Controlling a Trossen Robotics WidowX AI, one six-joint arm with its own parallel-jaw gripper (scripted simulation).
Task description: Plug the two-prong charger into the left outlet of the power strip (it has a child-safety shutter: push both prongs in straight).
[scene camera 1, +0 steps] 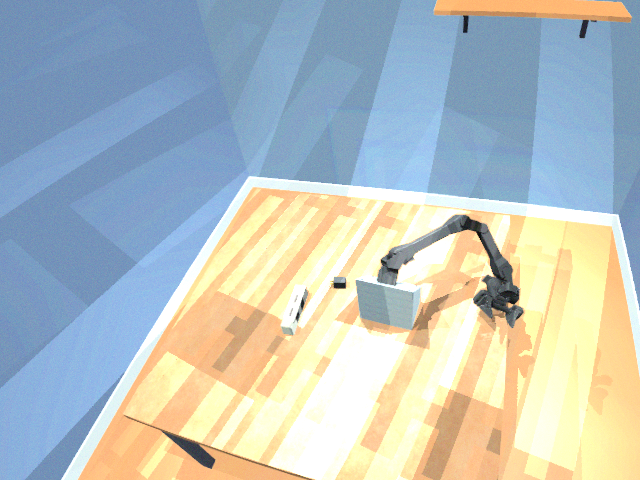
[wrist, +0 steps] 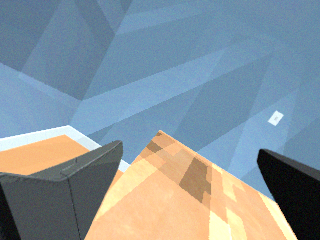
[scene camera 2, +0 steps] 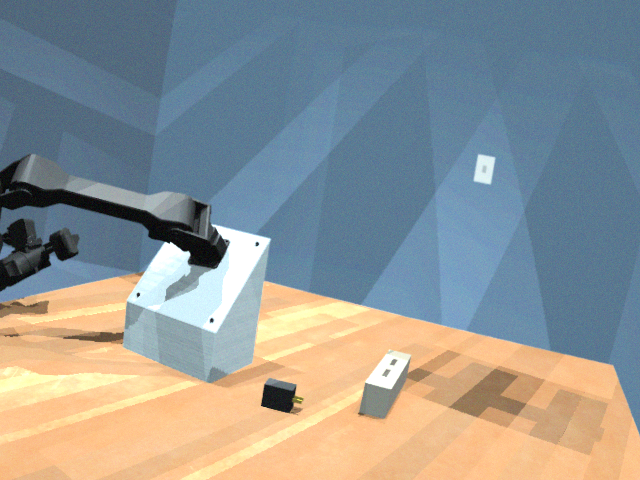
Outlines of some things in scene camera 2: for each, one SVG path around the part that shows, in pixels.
The gripper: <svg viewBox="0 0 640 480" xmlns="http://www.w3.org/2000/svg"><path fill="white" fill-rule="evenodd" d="M2 235L2 240L5 244L15 247L15 250L8 256L20 253L27 258L31 268L28 277L51 265L49 255L55 252L58 260L62 262L79 253L77 248L79 235L71 234L68 228L50 234L50 242L43 246L41 237L36 239L35 222L33 220L19 219L10 224L7 228L8 232Z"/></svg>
A two-prong charger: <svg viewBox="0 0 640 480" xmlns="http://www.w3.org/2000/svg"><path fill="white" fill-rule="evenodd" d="M263 385L261 403L263 407L290 413L294 403L301 404L304 397L296 395L297 384L268 378Z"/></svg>
